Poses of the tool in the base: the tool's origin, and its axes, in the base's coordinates. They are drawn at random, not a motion.
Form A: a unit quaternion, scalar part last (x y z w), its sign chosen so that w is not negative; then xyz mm.
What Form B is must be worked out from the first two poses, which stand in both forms.
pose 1, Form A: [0.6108, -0.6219, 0.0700, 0.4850, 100, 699, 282]
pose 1, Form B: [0.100, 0.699, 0.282, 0.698, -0.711, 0.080, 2.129]
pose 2, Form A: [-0.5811, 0.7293, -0.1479, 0.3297, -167, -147, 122]
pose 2, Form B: [-0.167, -0.147, 0.122, -0.615, 0.772, -0.157, 2.470]
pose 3, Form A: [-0.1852, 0.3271, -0.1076, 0.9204, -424, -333, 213]
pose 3, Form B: [-0.424, -0.333, 0.213, -0.474, 0.837, -0.275, 0.803]
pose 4, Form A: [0.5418, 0.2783, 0.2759, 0.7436, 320, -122, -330]
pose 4, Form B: [0.320, -0.122, -0.330, 0.810, 0.416, 0.413, 1.465]
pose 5, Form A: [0.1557, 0.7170, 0.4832, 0.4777, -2, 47, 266]
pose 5, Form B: [-0.002, 0.047, 0.266, 0.177, 0.816, 0.550, 2.146]
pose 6, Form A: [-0.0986, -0.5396, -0.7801, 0.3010, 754, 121, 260]
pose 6, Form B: [0.754, 0.121, 0.260, -0.103, -0.566, -0.818, 2.530]
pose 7, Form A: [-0.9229, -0.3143, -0.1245, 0.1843, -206, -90, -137]
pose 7, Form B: [-0.206, -0.090, -0.137, -0.939, -0.320, -0.127, 2.771]
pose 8, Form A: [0.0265, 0.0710, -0.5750, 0.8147, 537, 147, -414]
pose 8, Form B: [0.537, 0.147, -0.414, 0.046, 0.122, -0.991, 1.237]
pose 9, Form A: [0.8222, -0.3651, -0.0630, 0.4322, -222, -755, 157]
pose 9, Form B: [-0.222, -0.755, 0.157, 0.912, -0.405, -0.070, 2.248]
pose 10, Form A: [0.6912, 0.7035, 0.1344, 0.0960, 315, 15, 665]
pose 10, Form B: [0.315, 0.015, 0.665, 0.694, 0.707, 0.135, 2.949]
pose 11, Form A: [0.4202, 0.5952, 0.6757, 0.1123, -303, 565, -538]
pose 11, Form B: [-0.303, 0.565, -0.538, 0.423, 0.599, 0.680, 2.917]
